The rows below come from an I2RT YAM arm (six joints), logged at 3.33 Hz.
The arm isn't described. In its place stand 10 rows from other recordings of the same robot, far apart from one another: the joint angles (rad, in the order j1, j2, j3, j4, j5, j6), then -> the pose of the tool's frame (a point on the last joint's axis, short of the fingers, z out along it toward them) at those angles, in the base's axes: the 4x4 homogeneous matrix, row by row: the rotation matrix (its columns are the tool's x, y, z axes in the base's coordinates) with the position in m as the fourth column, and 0 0 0 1 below.
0.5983 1.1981 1.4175 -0.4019 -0.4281 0.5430 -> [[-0.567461, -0.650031, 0.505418, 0.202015], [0.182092, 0.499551, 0.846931, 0.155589], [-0.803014, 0.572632, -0.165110, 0.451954], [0, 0, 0, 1]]
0.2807 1.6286 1.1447 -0.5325 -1.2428 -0.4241 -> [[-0.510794, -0.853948, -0.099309, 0.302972], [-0.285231, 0.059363, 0.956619, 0.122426], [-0.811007, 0.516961, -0.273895, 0.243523], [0, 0, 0, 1]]
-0.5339 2.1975 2.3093 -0.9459 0.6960 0.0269 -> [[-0.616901, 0.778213, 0.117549, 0.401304], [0.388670, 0.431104, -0.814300, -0.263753], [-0.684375, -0.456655, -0.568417, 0.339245], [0, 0, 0, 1]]
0.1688 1.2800 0.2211 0.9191 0.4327 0.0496 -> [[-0.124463, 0.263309, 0.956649, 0.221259], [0.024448, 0.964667, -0.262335, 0.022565], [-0.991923, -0.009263, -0.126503, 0.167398], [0, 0, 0, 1]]
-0.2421 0.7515 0.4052 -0.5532 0.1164 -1.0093 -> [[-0.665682, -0.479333, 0.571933, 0.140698], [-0.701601, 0.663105, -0.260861, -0.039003], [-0.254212, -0.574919, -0.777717, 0.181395], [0, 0, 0, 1]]
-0.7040 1.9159 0.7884 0.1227 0.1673 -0.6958 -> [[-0.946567, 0.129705, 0.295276, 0.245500], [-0.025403, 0.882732, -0.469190, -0.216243], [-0.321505, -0.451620, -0.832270, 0.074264], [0, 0, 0, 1]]
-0.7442 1.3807 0.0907 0.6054 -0.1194 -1.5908 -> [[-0.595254, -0.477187, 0.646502, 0.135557], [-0.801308, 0.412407, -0.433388, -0.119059], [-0.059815, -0.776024, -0.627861, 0.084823], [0, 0, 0, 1]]
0.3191 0.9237 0.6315 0.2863 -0.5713 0.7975 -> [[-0.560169, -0.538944, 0.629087, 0.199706], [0.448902, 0.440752, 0.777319, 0.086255], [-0.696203, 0.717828, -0.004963, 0.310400], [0, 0, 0, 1]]
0.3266 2.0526 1.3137 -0.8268 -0.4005 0.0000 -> [[-0.947126, -0.297318, -0.120638, 0.340676], [-0.320820, 0.871550, 0.370775, 0.130052], [-0.005096, 0.389874, -0.920854, 0.120018], [0, 0, 0, 1]]
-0.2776 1.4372 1.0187 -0.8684 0.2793 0.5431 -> [[-0.615862, 0.766214, 0.183386, 0.250614], [0.692036, 0.637356, -0.338914, -0.081619], [-0.376563, -0.081815, -0.922771, 0.226517], [0, 0, 0, 1]]
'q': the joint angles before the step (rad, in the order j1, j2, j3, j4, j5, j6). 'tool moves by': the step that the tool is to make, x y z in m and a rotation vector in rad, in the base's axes. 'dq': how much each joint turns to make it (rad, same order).
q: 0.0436 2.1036 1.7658 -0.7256 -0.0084 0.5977
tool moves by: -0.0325 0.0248 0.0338 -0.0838 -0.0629 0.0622
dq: 0.0678 -0.1556 -0.1060 0.0079 0.0788 -0.0404
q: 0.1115 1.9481 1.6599 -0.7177 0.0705 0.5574
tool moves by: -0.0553 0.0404 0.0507 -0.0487 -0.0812 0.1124
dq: 0.1277 -0.2130 -0.0902 -0.0491 0.0598 -0.0227
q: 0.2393 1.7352 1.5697 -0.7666 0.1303 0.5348
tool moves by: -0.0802 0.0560 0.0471 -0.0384 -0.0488 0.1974
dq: 0.2363 -0.2027 -0.0368 -0.1334 0.0657 -0.0015
